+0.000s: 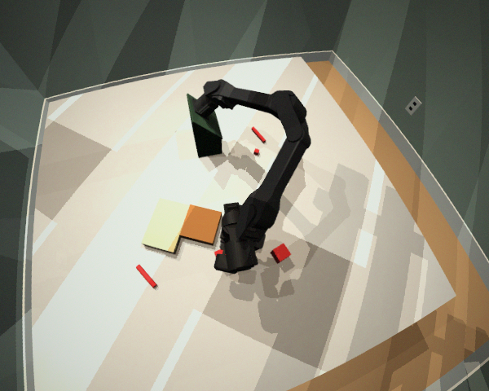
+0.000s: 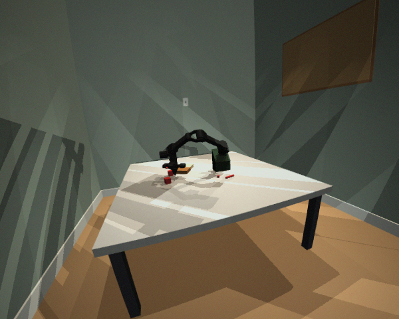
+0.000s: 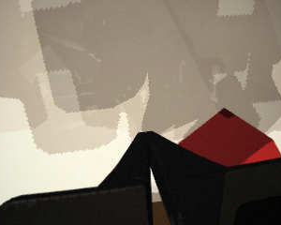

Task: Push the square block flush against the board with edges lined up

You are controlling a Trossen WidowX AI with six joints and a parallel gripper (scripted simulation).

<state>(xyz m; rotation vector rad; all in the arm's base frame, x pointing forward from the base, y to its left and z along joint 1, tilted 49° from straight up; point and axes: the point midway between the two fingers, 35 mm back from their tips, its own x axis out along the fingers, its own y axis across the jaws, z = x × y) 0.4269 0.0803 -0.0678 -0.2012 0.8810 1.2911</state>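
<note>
Now: gripper tip 80 mm past the orange square block, 80 mm to the left of it and 10 mm below it. From my gripper tip the other things lie so: small red bit 310 mm behind, 170 mm to the left; pale yellow board 110 mm behind, 180 mm to the right, 10 mm above.
</note>
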